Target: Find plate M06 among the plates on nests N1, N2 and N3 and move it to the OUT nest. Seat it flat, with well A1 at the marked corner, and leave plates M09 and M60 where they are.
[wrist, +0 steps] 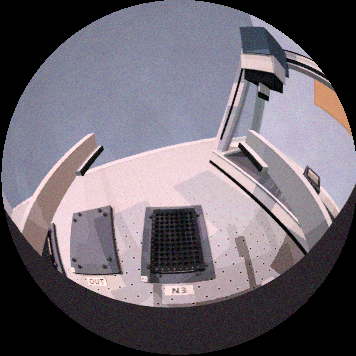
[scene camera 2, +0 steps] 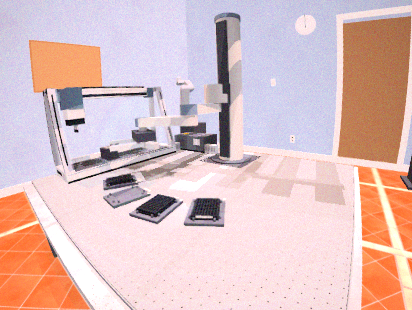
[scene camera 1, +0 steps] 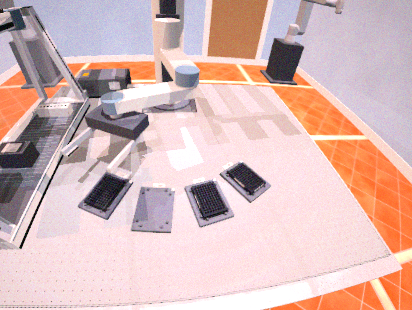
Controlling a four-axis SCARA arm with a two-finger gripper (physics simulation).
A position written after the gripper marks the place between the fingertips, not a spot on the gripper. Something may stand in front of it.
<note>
The gripper [scene camera 1: 84, 161] holds nothing. Also in view: a grey nest labelled OUT [scene camera 1: 154, 212].
The gripper is seen too in the wrist view [wrist: 169, 133]. The grey nest labelled OUT shows as well in the wrist view [wrist: 92, 249].
</note>
